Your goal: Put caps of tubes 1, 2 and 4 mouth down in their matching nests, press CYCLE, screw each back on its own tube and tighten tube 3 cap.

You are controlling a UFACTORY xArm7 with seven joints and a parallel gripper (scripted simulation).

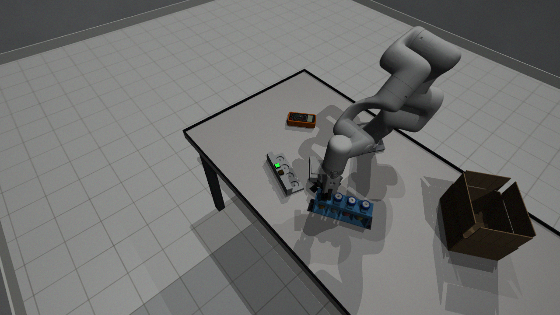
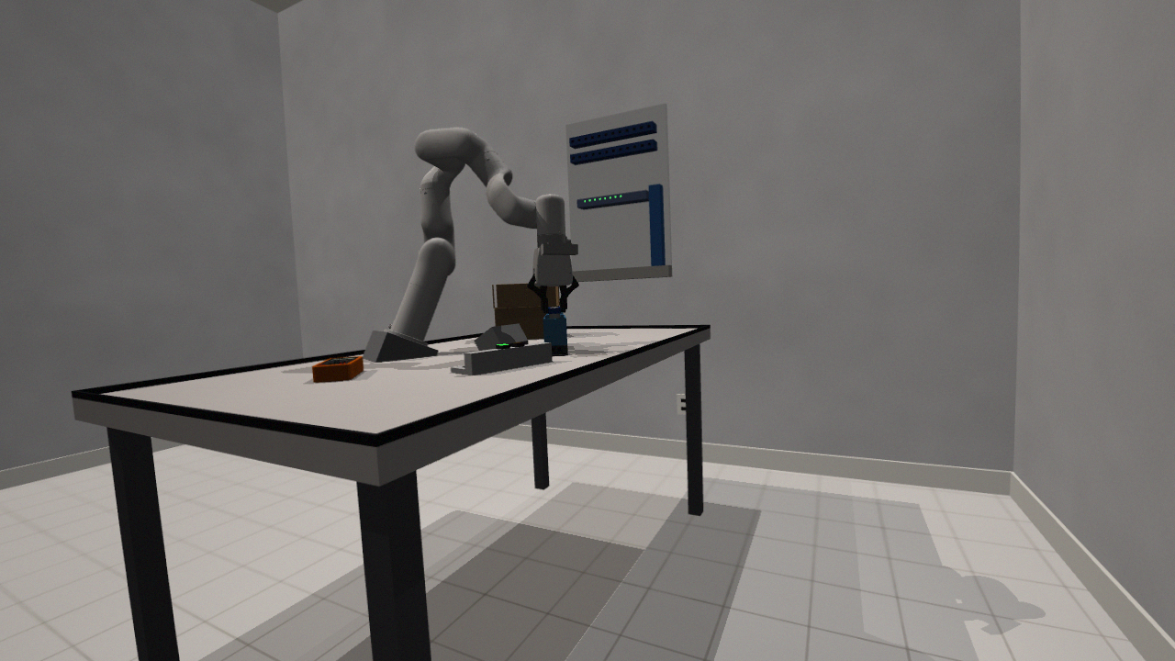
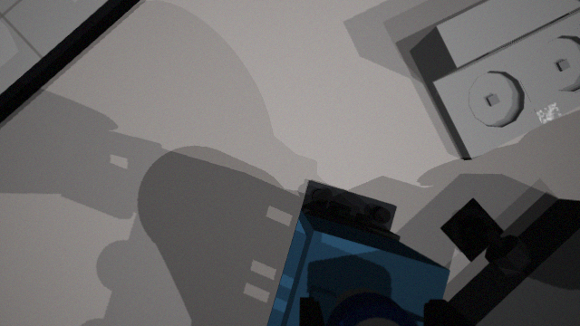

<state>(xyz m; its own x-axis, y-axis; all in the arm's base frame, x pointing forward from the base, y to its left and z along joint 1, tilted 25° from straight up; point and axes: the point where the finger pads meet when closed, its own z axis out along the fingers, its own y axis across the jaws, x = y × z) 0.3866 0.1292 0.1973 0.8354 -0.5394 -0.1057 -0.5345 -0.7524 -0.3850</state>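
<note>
The cap 4 is 1 cm below my hand. The rest, counted from my hand: cap 3: 3 cm behind, 4 cm to the left, 1 cm below; cap 2: 7 cm behind, 8 cm to the left, 1 cm below; cap 1: 10 cm behind, 12 cm to the left, 1 cm below.
</note>
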